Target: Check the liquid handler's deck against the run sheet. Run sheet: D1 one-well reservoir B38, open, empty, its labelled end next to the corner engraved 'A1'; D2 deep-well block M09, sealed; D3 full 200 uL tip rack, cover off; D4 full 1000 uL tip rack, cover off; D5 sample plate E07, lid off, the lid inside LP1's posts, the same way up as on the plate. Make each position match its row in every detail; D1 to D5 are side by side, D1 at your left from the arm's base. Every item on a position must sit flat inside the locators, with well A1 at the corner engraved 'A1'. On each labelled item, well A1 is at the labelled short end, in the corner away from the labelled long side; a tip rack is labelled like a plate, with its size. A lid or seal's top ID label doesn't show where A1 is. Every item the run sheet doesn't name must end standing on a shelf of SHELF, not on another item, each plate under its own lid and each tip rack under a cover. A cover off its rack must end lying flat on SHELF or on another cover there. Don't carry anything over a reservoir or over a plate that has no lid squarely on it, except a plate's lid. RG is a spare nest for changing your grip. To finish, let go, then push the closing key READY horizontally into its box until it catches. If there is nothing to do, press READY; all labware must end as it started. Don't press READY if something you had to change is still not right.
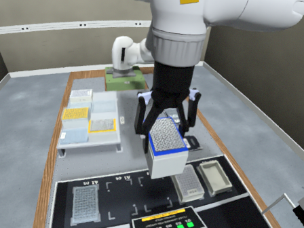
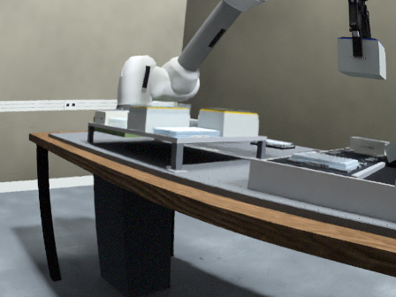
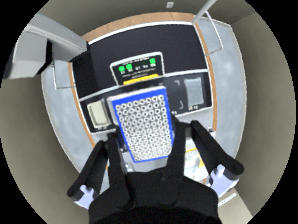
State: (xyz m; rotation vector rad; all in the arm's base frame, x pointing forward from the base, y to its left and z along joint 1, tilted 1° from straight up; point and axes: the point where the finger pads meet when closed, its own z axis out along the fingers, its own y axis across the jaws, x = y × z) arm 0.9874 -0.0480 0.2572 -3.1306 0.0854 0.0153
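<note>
The blue-rimmed tip rack lies 1 cm to the right of my hand and 1 cm behind it. Also, from my hand: cream reservoir (27 cm below, 25 cm to the left, 1 cm ahead); then deep-well block (26 cm below, 12 cm to the left, 1 cm ahead); then clear sample plate (27 cm below, 25 cm to the right, 1 cm behind).
</note>
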